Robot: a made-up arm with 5 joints. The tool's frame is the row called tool. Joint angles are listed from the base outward. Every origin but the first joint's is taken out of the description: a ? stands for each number. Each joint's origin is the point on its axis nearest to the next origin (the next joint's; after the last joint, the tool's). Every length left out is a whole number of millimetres.
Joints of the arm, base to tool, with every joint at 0 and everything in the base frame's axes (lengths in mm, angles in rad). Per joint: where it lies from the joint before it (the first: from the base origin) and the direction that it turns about. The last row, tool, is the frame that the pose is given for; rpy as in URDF.
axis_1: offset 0 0 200 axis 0 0 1
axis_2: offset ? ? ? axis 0 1 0
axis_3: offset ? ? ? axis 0 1 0
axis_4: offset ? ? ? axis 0 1 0
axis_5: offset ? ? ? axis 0 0 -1
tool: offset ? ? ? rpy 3.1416 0 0
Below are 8 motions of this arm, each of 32 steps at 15 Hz.
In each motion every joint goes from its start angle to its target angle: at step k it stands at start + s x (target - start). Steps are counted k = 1, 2, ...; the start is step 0. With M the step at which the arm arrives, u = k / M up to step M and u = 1 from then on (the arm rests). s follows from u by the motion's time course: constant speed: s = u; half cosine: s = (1 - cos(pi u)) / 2; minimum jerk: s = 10 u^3 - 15 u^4 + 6 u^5.
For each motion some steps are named. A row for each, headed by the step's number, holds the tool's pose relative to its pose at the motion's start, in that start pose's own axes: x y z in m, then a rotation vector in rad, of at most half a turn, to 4 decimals.
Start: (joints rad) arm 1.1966 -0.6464 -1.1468 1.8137 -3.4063
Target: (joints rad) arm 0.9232 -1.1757 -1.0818 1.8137 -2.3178
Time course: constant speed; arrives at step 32
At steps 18, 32:
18: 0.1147 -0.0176 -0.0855 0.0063 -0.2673 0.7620
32: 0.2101 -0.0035 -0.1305 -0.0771 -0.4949 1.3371

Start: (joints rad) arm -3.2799 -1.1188 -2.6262 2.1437 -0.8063
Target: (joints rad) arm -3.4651 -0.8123 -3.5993 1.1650 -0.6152
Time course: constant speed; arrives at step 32
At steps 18, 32:
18: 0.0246 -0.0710 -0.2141 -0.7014 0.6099 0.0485
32: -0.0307 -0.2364 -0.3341 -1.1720 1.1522 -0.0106

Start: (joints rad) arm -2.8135 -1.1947 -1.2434 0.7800 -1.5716
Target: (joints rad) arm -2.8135 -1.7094 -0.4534 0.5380 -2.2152
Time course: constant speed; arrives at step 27
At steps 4, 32:
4: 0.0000 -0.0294 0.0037 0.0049 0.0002 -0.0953
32: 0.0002 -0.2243 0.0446 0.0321 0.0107 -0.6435

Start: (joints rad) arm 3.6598 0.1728 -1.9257 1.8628 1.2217
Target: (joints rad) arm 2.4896 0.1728 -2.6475 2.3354 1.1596
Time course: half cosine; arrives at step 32
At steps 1, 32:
1: 0.0016 0.0009 -0.0008 0.0007 -0.0001 0.0027
32: 0.2153 0.5958 -0.2150 0.1967 0.0971 1.1110

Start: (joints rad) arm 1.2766 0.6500 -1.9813 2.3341 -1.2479
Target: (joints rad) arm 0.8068 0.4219 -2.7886 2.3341 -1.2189
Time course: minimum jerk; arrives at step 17
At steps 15, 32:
15: -0.3786 -0.3734 -0.1419 -0.8712 0.5480 0.4525
32: -0.3821 -0.3803 -0.1405 -0.8835 0.5529 0.4608

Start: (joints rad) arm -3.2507 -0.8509 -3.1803 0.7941 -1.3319
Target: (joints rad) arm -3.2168 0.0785 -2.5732 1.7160 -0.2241
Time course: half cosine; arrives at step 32
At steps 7, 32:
7: -0.0311 -0.1175 0.1070 0.2666 -0.0828 0.1288
32: -0.2671 -1.1624 -0.0085 1.8012 -1.7694 0.4885

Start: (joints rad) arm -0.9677 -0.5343 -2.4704 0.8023 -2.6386
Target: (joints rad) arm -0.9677 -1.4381 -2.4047 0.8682 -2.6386
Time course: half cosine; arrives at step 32
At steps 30, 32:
30: -0.0702 0.0386 -0.7447 -0.3687 -0.6701 0.0000
32: -0.0682 0.0375 -0.7518 -0.3722 -0.6766 0.0000

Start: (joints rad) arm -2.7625 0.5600 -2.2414 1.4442 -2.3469
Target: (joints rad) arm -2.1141 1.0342 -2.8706 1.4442 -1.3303
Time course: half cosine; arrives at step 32
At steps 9, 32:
9: 0.0607 0.0740 0.0037 -0.0405 0.0050 0.0710
32: 0.4454 0.2805 -0.0038 -0.1955 0.1527 0.3942

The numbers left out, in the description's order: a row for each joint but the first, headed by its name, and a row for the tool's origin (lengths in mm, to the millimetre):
axis_2: 0 0 0
axis_3: 54 0 285
axis_4: 103 0 -454
axis_5: 119 0 -152
tool: 0 0 0

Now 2 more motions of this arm.
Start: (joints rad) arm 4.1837 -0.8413 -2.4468 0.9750 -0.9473
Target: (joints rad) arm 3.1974 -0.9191 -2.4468 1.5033 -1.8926
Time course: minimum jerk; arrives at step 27
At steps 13, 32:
13: 0.0788 -0.1164 0.0179 0.0451 -0.4283 -0.7068
32: 0.1040 -0.2609 0.0737 0.3004 -0.9883 -1.3570

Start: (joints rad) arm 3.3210 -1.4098 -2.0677 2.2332 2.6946
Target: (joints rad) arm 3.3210 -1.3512 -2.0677 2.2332 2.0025
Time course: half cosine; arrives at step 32
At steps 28, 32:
28: -0.0247 -0.0118 0.0245 -0.0404 0.0408 -0.6656
32: -0.0257 -0.0123 0.0255 -0.0426 0.0419 -0.6919

